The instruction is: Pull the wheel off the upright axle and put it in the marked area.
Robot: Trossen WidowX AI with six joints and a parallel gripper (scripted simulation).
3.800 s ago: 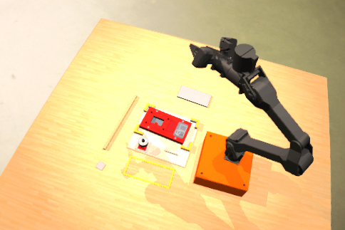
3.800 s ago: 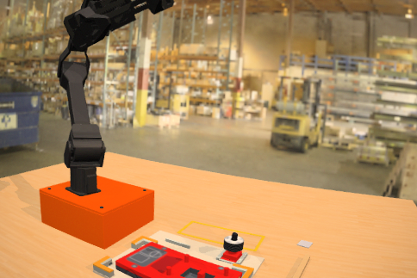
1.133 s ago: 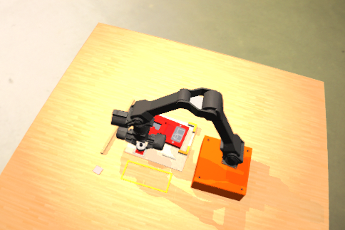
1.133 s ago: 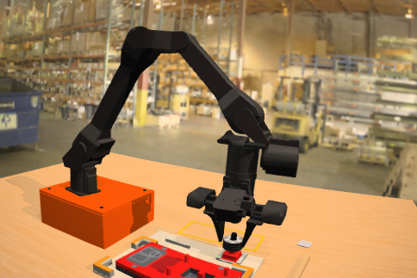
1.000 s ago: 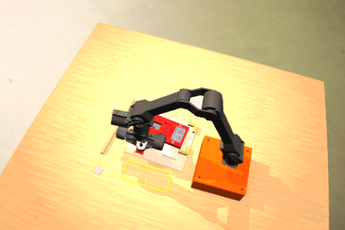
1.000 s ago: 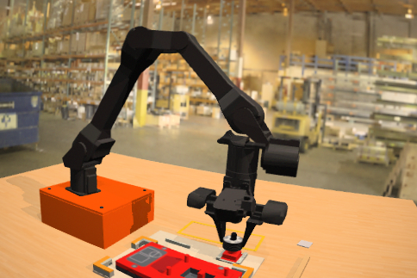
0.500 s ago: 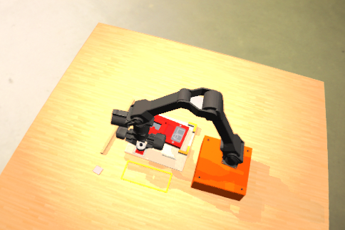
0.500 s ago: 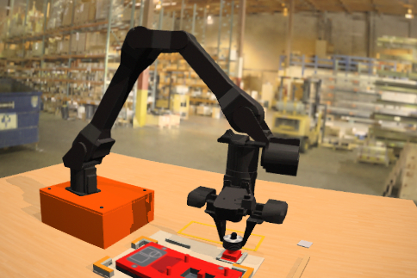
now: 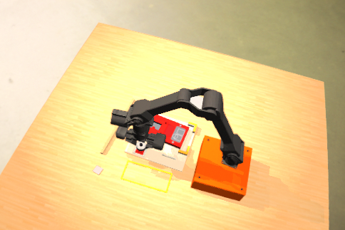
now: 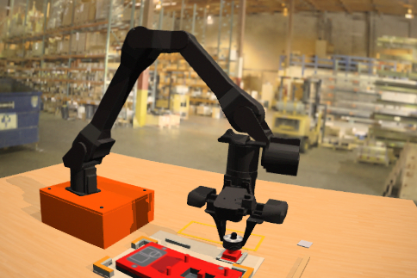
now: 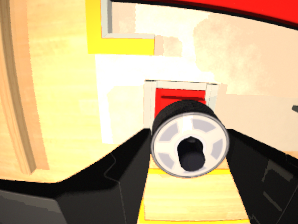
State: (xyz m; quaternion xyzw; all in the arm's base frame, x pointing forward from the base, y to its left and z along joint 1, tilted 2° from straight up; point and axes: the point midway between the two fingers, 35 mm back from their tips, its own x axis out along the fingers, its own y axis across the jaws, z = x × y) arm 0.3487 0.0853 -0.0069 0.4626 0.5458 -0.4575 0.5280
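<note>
My gripper tip is now right at the grey wheel.
</note>
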